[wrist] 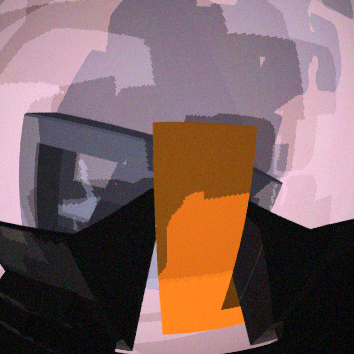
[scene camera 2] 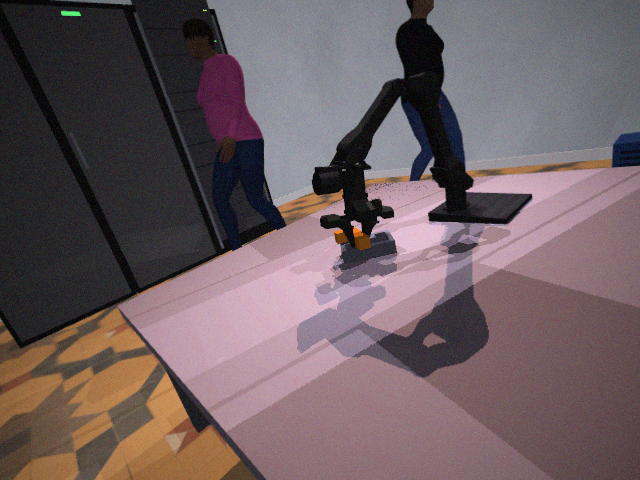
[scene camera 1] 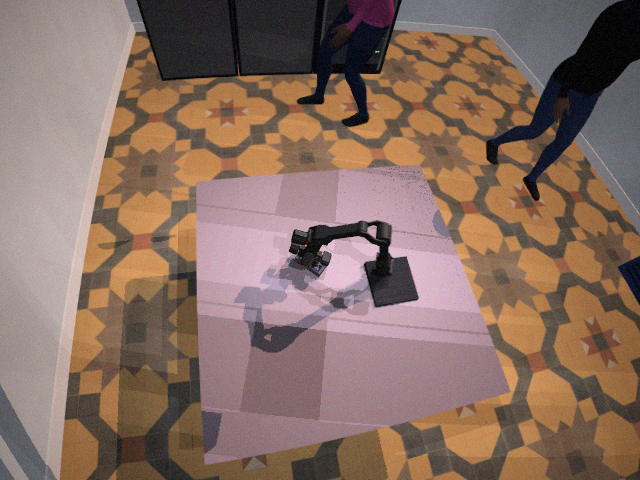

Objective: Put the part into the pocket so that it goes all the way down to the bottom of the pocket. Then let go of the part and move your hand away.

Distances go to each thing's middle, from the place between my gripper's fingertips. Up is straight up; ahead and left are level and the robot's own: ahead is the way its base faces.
My gripper is now 3 cm past the grey pocket block (wrist: 73, 171) and 1 cm above it. From my hand the other things lie so: orange part (wrist: 202, 171) (1 cm behind, 2 cm to the right, 3 cm above).
